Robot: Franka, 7 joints.
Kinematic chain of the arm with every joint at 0, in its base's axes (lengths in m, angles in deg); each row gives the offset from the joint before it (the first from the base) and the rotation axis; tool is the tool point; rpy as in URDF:
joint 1: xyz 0 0 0.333 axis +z
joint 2: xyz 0 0 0 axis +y
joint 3: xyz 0 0 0.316 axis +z
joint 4: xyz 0.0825 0 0 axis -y
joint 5: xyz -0.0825 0 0.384 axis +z
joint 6: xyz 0 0 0 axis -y
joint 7: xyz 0.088 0 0 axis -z
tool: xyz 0 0 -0.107 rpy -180 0 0
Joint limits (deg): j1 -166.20..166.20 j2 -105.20..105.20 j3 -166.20..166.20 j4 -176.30..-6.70 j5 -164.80..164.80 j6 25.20..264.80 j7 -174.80..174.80
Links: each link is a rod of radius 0.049 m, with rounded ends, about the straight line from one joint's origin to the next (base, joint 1, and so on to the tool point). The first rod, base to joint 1, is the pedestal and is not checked.
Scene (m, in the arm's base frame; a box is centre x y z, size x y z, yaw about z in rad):
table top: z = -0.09
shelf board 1: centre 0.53 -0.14 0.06 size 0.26 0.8 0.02 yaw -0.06
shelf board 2: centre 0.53 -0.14 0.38 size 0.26 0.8 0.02 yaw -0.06
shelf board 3: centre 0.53 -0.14 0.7 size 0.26 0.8 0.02 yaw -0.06
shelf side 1: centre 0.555 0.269 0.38 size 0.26 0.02 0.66 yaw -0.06
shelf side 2: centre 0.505 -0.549 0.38 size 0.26 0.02 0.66 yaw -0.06
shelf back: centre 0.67 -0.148 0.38 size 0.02 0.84 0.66 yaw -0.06
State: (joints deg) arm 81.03 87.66 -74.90 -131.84 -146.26 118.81 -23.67
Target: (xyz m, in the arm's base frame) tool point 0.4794 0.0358 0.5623
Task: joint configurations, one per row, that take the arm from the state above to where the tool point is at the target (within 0.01 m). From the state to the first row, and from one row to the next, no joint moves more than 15 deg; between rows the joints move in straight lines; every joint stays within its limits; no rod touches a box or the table.
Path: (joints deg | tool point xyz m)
1: 95.31 83.61 -75.65 -142.96 -147.20 127.89 -23.67 | 0.4705 0.0220 0.2266
2: 109.58 79.56 -76.40 -154.07 -148.14 136.97 -23.67 | 0.3921 0.0369 0.2261
3: 123.86 75.51 -77.16 -165.18 -149.08 146.05 -23.67 | 0.3114 0.0314 0.2227
4: 138.14 71.45 -77.91 -176.30 -150.03 155.13 -23.67 | 0.2345 0.0058 0.2206
5: 134.15 79.89 -88.09 -174.81 -146.16 142.36 -23.67 | 0.2834 0.0069 0.2892
6: 130.17 88.33 -98.27 -173.32 -142.29 129.59 -23.67 | 0.3065 0.0102 0.3788
7: 126.19 96.76 -108.45 -171.83 -138.43 116.82 -23.67 | 0.2957 0.0227 0.4755
8: 122.21 105.20 -118.63 -170.34 -134.56 104.05 -23.67 | 0.2509 0.0495 0.5623
9: 111.39 99.78 -116.18 -158.94 -137.12 107.12 -23.67 | 0.3281 0.0622 0.5661
10: 100.56 94.35 -113.74 -147.55 -139.68 110.18 -23.67 | 0.4060 0.0569 0.5647
11: 89.74 88.93 -111.29 -136.16 -142.24 113.25 -23.67 | 0.4794 0.0358 0.5623

